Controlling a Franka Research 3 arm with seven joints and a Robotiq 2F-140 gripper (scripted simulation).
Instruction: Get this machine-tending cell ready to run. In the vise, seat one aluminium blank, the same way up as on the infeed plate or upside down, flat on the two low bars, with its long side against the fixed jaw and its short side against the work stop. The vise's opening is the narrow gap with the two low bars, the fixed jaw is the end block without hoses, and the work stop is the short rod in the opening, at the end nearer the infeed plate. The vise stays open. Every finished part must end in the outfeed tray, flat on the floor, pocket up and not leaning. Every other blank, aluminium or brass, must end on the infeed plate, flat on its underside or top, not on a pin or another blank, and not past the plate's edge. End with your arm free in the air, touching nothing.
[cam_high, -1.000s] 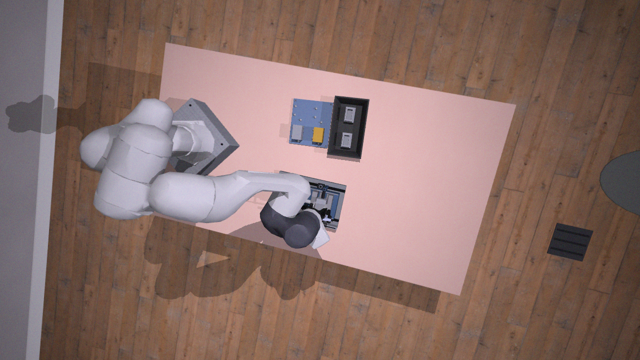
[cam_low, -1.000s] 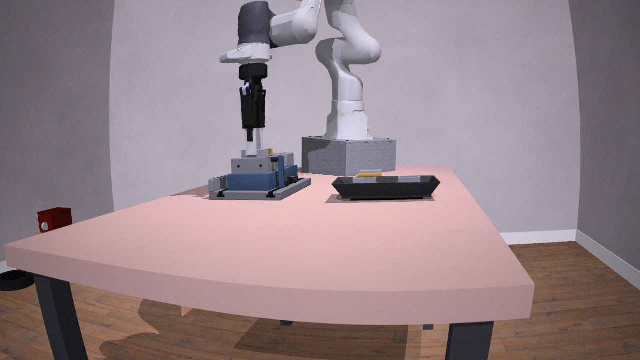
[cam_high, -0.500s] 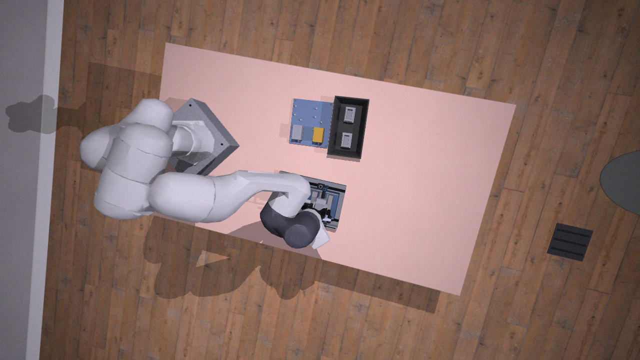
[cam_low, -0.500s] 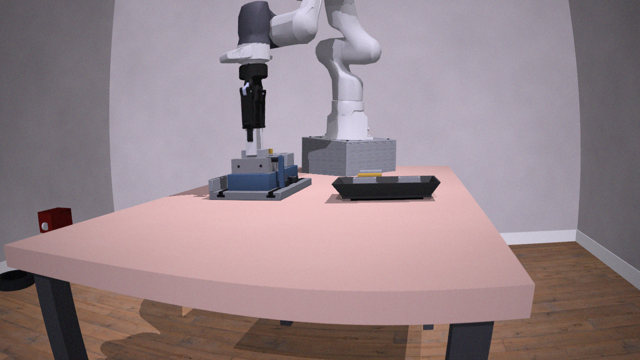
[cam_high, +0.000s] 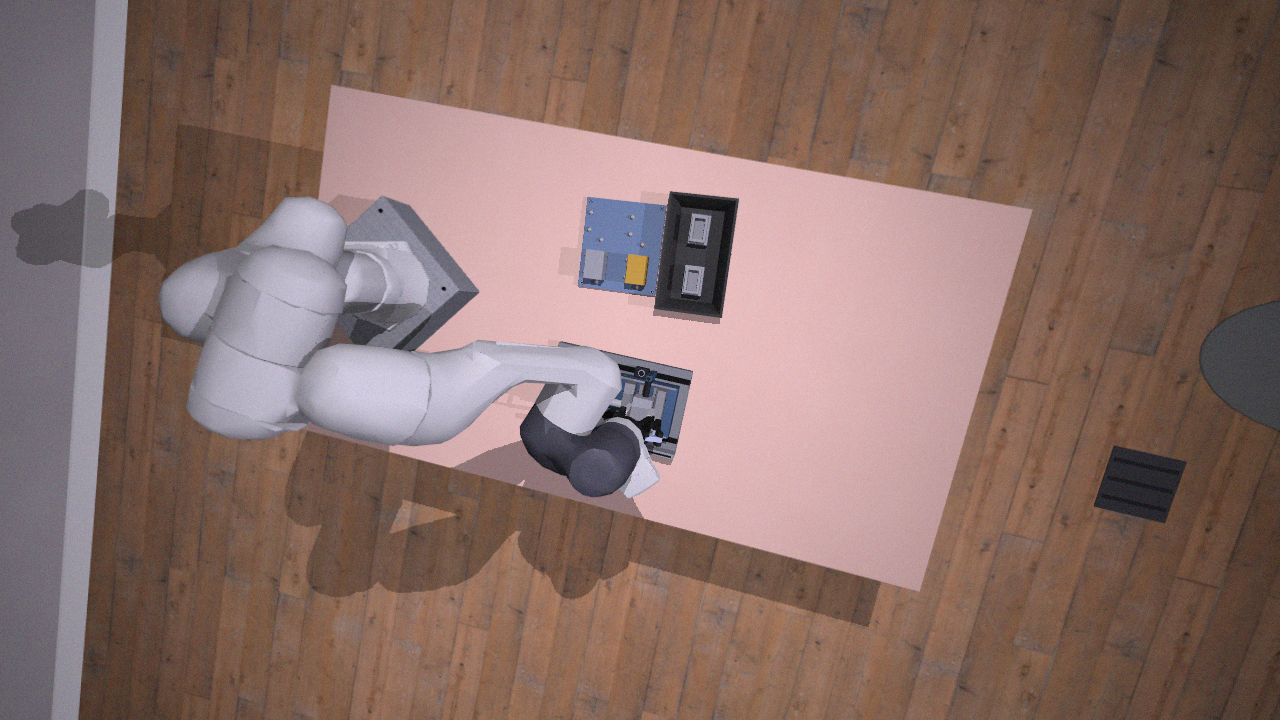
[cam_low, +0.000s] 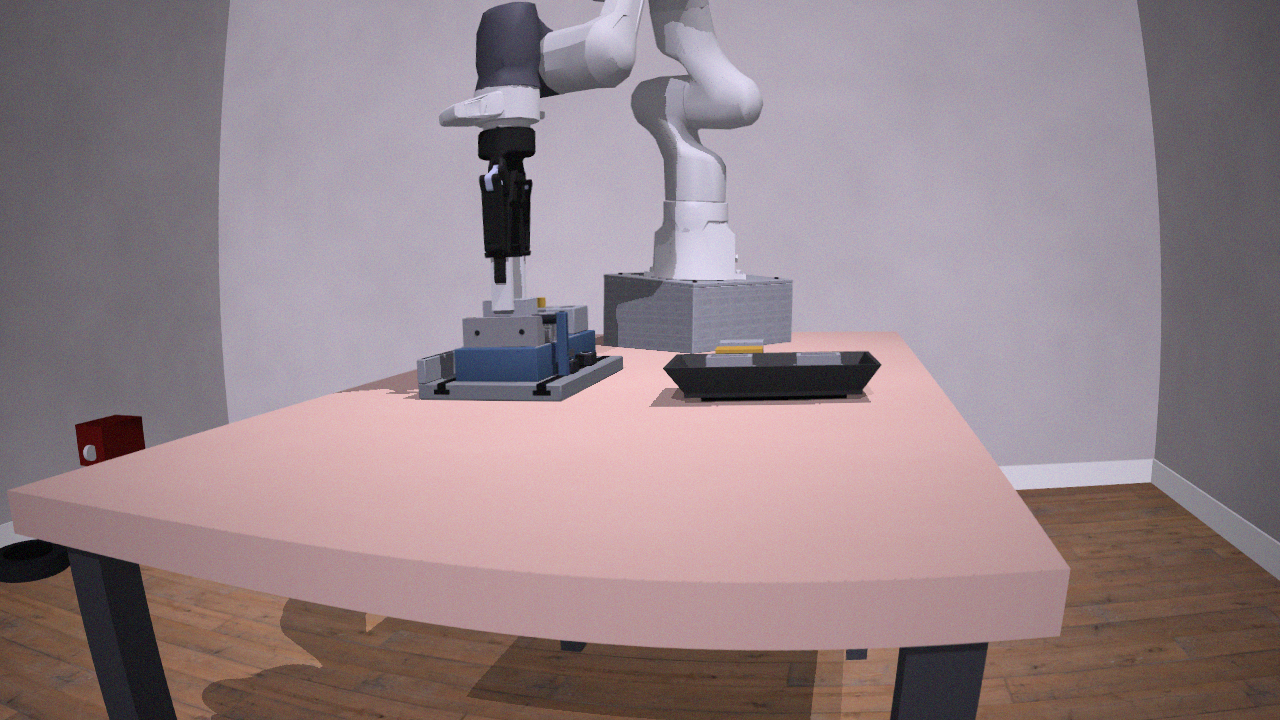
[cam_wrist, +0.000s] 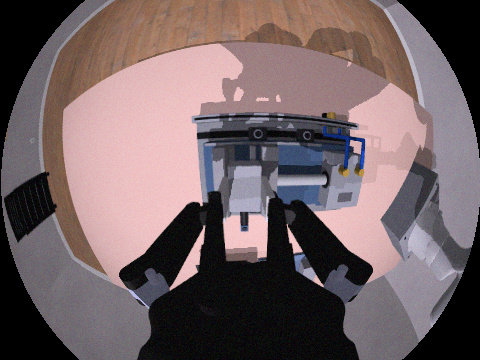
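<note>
Now: hand 4 cm above the aluminium blank. Round my hand: cylinder (16 cm behind, 6 cm below); then brass blank (8 cm behind, 28 cm to the left, 11 cm below); then vise (7 cm behind, 10 cm below).
</note>
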